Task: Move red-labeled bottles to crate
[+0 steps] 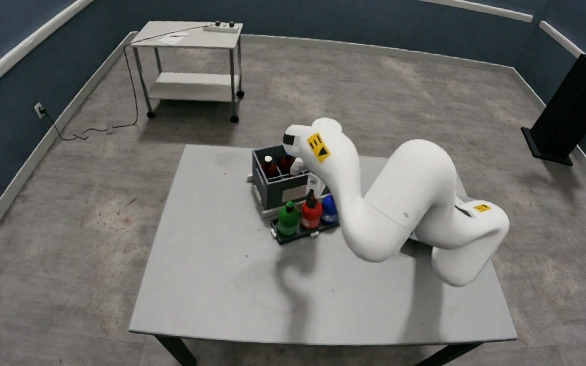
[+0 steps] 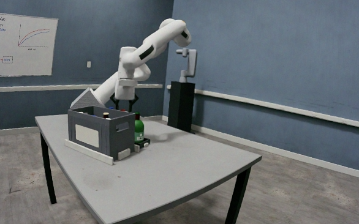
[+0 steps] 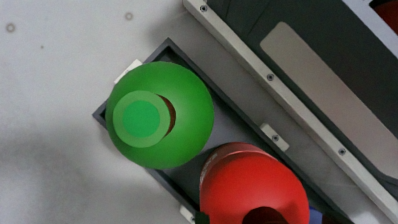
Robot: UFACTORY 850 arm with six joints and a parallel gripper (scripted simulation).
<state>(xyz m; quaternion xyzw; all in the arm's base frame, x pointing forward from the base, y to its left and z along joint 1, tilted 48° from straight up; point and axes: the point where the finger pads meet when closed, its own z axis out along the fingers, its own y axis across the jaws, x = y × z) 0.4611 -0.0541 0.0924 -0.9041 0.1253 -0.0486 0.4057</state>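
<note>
The red-labeled bottle is 80 mm below my hand. The rest, counted from my hand: green bottle (80 mm below, 70 mm ahead, 50 mm to the left); black tray (150 mm below); blue bottle (80 mm below, 70 mm behind, 50 mm to the right).
</note>
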